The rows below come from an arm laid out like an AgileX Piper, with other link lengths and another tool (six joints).
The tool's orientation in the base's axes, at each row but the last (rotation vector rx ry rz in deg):
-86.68, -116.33, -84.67
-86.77, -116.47, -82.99
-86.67, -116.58, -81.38
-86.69, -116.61, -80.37
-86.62, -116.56, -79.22
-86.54, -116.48, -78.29
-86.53, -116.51, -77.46
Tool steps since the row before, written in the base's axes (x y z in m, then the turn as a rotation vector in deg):
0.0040, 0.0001, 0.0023, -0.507, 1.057, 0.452
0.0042, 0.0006, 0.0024, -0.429, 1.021, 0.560
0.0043, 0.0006, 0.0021, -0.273, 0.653, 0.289
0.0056, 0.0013, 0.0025, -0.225, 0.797, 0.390
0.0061, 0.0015, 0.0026, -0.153, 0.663, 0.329
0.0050, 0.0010, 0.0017, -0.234, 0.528, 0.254
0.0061, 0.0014, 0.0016, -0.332, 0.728, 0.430
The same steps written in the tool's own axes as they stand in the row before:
-0.0002, 0.0046, 0.0005, 1.163, -0.179, 0.441
0.0001, 0.0048, 0.0008, 1.178, -0.053, 0.387
-0.0001, 0.0047, 0.0009, 0.707, -0.071, 0.283
0.0000, 0.0061, 0.0016, 0.841, 0.024, 0.362
0.0000, 0.0066, 0.0018, 0.688, 0.052, 0.309
-0.0004, 0.0052, 0.0014, 0.590, -0.059, 0.216
-0.0006, 0.0061, 0.0021, 0.871, -0.048, 0.253

